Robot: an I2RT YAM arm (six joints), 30 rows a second.
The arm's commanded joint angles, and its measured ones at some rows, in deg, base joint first. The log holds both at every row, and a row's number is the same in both.
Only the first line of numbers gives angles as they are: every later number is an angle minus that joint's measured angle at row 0.
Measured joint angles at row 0:
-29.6, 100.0, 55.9, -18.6, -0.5, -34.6
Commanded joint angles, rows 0 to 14:
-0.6, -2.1, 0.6, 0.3, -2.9, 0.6
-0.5, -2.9, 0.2, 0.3, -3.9, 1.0
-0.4, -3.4, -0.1, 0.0, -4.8, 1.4
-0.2, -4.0, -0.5, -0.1, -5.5, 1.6
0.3, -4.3, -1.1, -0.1, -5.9, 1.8
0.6, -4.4, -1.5, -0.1, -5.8, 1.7
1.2, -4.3, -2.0, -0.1, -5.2, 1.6
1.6, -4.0, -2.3, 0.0, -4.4, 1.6
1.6, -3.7, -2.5, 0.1, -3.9, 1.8
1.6, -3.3, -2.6, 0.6, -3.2, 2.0
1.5, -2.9, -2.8, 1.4, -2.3, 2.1
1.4, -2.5, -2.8, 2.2, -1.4, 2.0
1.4, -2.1, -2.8, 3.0, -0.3, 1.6
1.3, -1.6, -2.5, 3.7, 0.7, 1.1
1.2, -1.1, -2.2, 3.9, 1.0, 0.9
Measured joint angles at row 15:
1.3, -2.3, -2.3, 1.0, -1.7, 0.6
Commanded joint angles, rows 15 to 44:
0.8, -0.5, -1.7, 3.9, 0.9, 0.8
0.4, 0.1, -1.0, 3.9, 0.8, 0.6
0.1, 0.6, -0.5, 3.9, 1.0, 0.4
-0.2, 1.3, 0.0, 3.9, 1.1, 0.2
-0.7, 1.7, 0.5, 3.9, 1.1, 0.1
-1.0, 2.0, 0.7, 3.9, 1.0, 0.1
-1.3, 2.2, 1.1, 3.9, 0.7, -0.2
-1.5, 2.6, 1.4, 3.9, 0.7, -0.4
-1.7, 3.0, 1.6, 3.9, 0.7, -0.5
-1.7, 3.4, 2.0, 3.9, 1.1, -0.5
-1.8, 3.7, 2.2, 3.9, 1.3, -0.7
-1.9, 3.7, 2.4, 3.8, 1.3, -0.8
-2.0, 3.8, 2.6, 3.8, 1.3, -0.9
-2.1, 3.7, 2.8, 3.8, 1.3, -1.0
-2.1, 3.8, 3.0, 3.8, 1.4, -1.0
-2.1, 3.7, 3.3, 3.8, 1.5, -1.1
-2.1, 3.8, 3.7, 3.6, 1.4, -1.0
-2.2, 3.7, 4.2, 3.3, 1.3, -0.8
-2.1, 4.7, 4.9, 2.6, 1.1, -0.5
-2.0, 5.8, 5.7, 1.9, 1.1, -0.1
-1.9, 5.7, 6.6, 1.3, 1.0, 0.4
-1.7, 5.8, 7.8, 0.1, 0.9, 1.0
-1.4, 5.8, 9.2, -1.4, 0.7, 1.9
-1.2, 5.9, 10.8, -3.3, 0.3, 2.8
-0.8, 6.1, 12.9, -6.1, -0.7, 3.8
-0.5, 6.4, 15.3, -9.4, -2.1, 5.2
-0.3, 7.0, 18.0, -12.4, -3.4, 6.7
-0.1, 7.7, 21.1, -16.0, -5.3, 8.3
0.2, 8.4, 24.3, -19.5, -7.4, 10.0
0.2, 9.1, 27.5, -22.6, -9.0, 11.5
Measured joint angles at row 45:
-0.7, 8.2, 20.5, -12.5, -2.8, 5.6
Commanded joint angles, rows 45 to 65:
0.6, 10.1, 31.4, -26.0, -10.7, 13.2
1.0, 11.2, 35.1, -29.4, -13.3, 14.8
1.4, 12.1, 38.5, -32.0, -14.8, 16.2
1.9, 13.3, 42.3, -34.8, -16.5, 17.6
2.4, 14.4, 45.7, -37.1, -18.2, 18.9
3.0, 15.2, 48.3, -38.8, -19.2, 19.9
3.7, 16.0, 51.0, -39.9, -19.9, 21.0
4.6, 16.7, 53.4, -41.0, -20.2, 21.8
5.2, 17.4, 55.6, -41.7, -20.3, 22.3
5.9, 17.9, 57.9, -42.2, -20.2, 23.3
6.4, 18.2, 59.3, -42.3, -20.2, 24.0
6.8, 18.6, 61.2, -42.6, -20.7, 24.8
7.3, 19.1, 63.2, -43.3, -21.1, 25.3
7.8, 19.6, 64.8, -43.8, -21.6, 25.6
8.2, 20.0, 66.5, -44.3, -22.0, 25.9
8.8, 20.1, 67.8, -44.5, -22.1, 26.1
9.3, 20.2, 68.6, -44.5, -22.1, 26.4
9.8, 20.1, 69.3, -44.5, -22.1, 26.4
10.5, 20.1, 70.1, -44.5, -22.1, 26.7
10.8, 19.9, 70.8, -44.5, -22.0, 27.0
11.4, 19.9, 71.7, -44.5, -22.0, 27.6
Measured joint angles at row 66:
10.3, 20.0, 68.8, -43.6, -20.1, 25.2
